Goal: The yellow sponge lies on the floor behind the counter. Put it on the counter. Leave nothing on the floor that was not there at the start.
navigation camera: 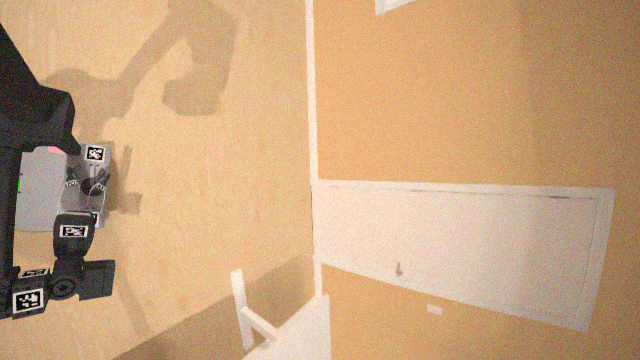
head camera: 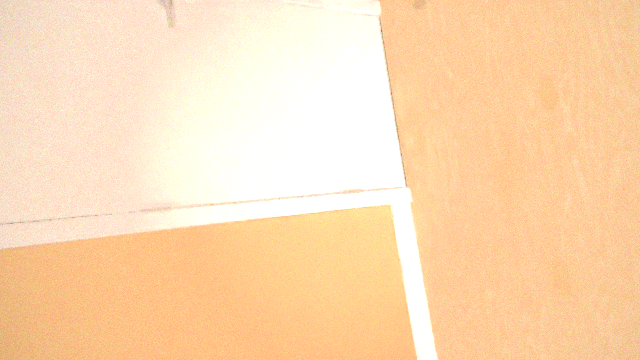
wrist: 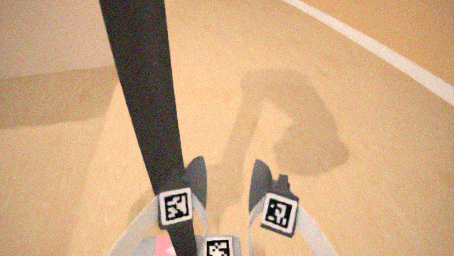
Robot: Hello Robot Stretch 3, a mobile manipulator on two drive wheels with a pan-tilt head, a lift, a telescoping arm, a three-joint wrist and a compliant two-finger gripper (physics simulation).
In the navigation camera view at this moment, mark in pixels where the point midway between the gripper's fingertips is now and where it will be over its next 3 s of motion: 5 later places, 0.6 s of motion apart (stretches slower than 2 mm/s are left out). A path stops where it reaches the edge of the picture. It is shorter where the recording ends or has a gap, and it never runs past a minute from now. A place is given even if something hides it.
The gripper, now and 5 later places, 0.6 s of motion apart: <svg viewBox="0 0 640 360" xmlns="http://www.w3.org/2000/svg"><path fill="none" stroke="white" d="M91 167L84 166L72 169L60 175L53 184L51 194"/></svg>
